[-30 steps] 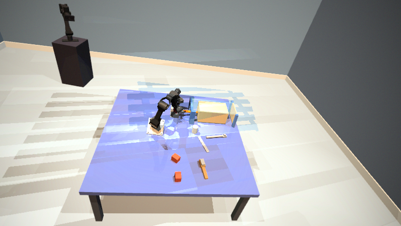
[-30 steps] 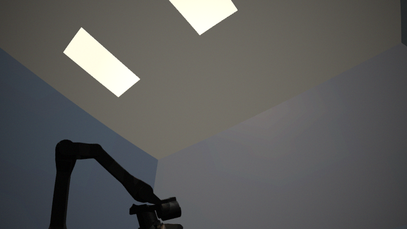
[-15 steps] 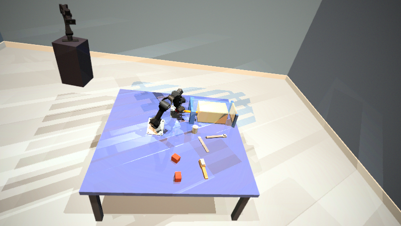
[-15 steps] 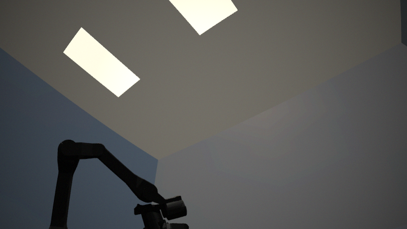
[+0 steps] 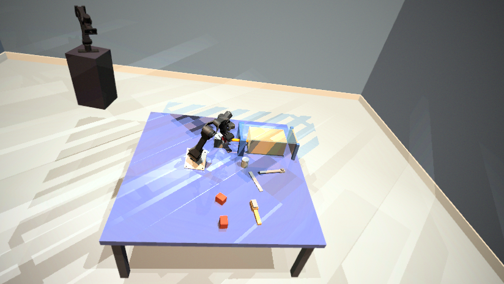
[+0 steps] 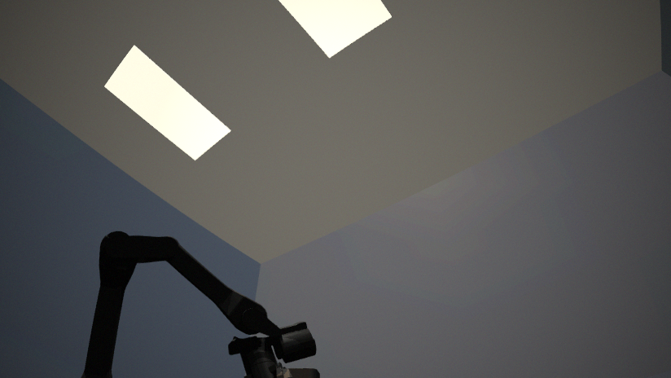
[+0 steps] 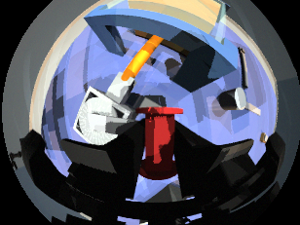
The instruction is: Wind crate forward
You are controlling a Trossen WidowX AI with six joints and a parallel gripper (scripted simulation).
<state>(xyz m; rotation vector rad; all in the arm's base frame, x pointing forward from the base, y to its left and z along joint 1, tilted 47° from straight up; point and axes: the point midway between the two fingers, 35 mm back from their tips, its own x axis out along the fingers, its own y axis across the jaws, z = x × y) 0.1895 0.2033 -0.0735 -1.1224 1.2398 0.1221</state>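
Right now my gripper tip is 3 cm past the winch handle, 3 cm above it and 2 cm to the right of it. The rest, counted from my gripper tip: red piece: 1 cm to the right, 1 cm behind; then blue steel frame: 10 cm to the left, 9 cm ahead, 3 cm below; then grey winch: 10 cm below, 8 cm behind, 6 cm to the left.
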